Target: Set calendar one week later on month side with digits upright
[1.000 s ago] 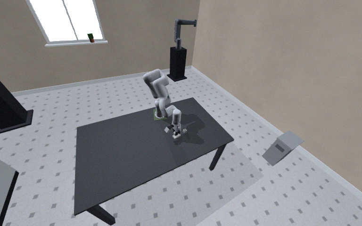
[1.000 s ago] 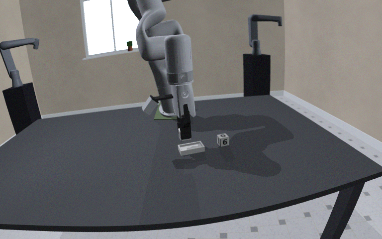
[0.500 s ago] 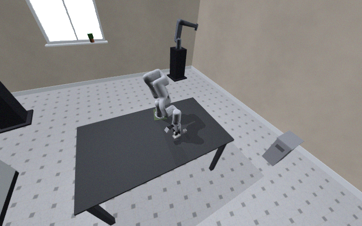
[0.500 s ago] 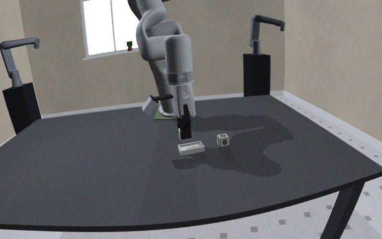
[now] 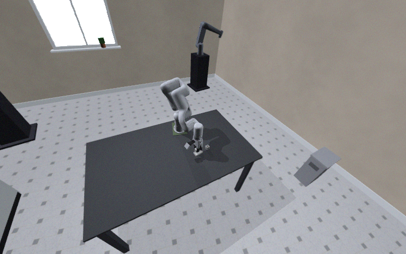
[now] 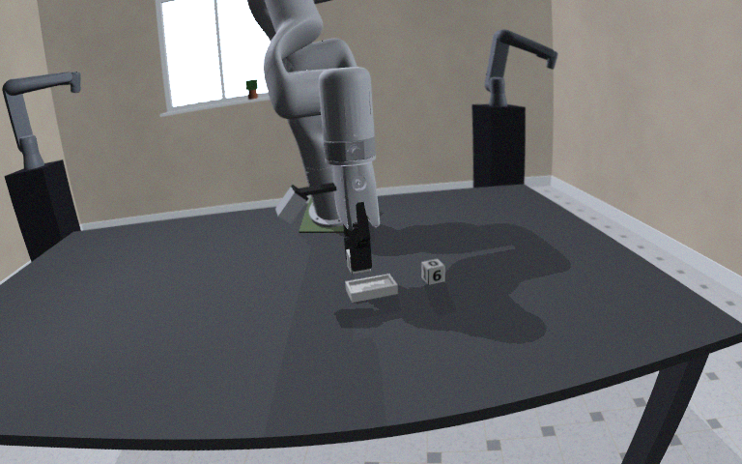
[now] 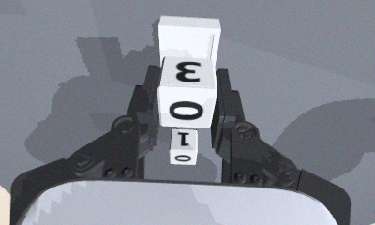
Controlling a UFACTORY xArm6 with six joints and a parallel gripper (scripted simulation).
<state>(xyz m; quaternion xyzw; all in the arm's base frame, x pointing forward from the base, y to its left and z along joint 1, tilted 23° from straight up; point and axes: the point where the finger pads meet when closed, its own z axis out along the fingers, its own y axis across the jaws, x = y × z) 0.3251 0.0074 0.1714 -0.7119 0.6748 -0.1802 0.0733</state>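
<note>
Now: the white calendar tray 2 cm to the left of my hand and 7 cm below it.
</note>
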